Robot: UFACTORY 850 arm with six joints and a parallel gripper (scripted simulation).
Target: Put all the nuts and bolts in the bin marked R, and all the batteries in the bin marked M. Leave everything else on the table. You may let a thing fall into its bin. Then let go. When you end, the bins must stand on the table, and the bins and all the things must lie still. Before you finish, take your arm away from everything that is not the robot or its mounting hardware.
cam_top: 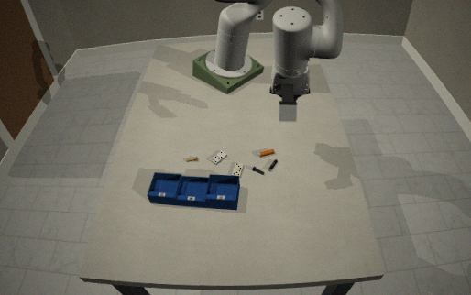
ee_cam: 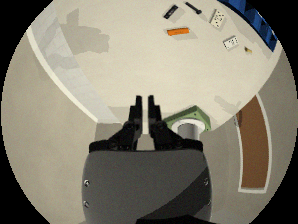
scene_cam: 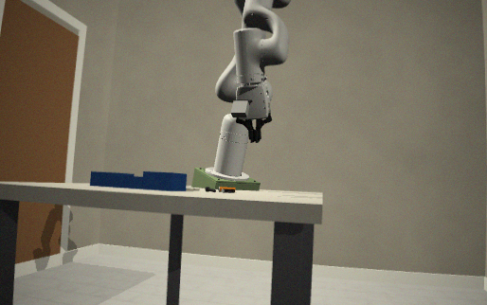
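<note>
Right now the blue bin is 18 cm ahead of my hand, 29 cm to the right of it and 15 cm below it. Also, from my hand: orange battery (4 cm ahead, 7 cm to the right, 17 cm below); black bolt (11 cm ahead, 11 cm to the right, 17 cm below); black cylinder (9 cm ahead, 6 cm to the right, 17 cm below).
</note>
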